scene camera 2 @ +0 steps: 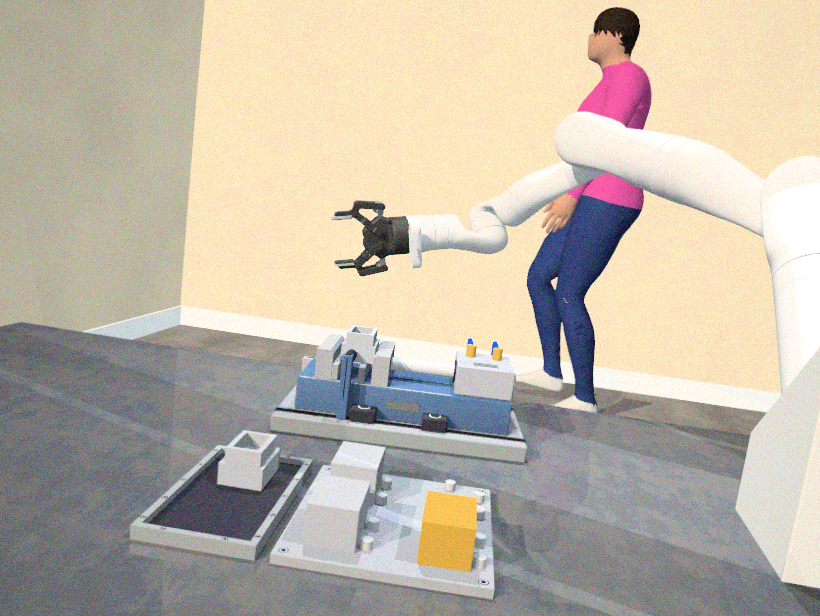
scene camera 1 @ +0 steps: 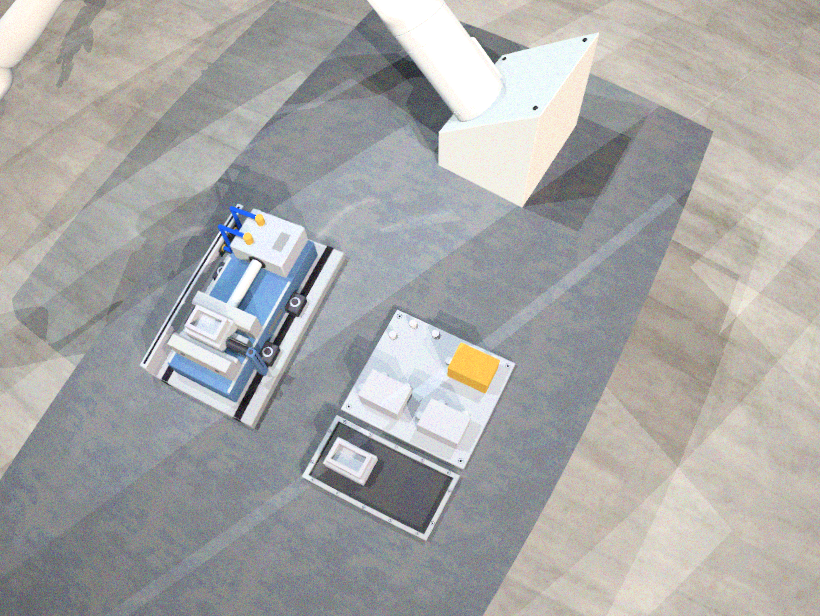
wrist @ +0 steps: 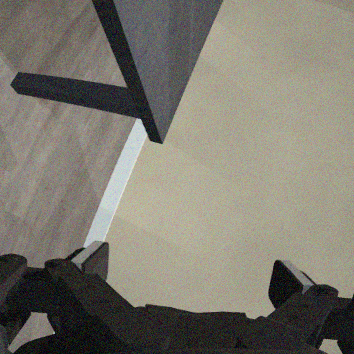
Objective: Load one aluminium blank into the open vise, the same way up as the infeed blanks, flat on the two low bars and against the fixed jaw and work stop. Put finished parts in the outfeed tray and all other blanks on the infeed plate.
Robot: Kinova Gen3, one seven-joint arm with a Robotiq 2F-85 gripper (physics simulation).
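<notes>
My gripper (scene camera 2: 343,239) (wrist: 190,270) is open and empty, high above the vise (scene camera 1: 268,288) (scene camera 2: 450,407), pointing sideways at the wall. A light grey part with a pocket on top (scene camera 1: 210,326) (scene camera 2: 361,341) is between the fixed jaw (scene camera 1: 202,356) (scene camera 2: 329,358) and the moving jaw (scene camera 1: 228,314) (scene camera 2: 382,364); the low bars are hidden. The work stop (scene camera 1: 257,361) (scene camera 2: 345,384) is beside it. Another pocketed part (scene camera 1: 351,462) (scene camera 2: 241,470) is upright in the outfeed tray (scene camera 1: 364,507) (scene camera 2: 195,549). Two plain grey blanks (scene camera 1: 384,394) (scene camera 1: 442,423) (scene camera 2: 357,457) (scene camera 2: 334,517) stand on the infeed plate (scene camera 1: 391,354) (scene camera 2: 391,563).
An orange block (scene camera 1: 472,368) (scene camera 2: 447,530) stands on the infeed plate near short white pegs (scene camera 2: 450,485). A person (scene camera 2: 616,99) stands behind the arm, beyond the vise. The robot base (scene camera 1: 490,159) (scene camera 2: 782,464) is on the table. The wrist view shows a table corner (wrist: 170,50).
</notes>
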